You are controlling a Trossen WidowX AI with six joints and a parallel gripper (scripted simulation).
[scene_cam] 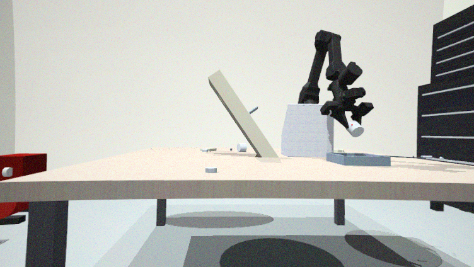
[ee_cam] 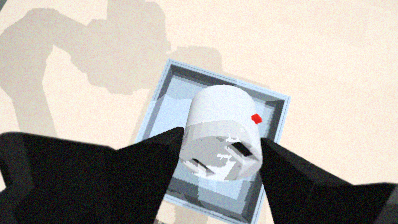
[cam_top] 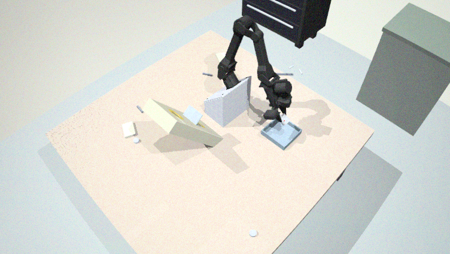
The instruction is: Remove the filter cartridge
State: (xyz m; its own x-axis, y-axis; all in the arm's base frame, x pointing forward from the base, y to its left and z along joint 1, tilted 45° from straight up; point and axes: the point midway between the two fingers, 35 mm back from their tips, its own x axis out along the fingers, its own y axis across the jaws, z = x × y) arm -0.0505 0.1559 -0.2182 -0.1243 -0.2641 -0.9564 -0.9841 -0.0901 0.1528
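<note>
My gripper tip is right at the white round filter cartridge. The rest, counted from my gripper tip: blue-grey tray: 1 cm behind, 12 cm below.
</note>
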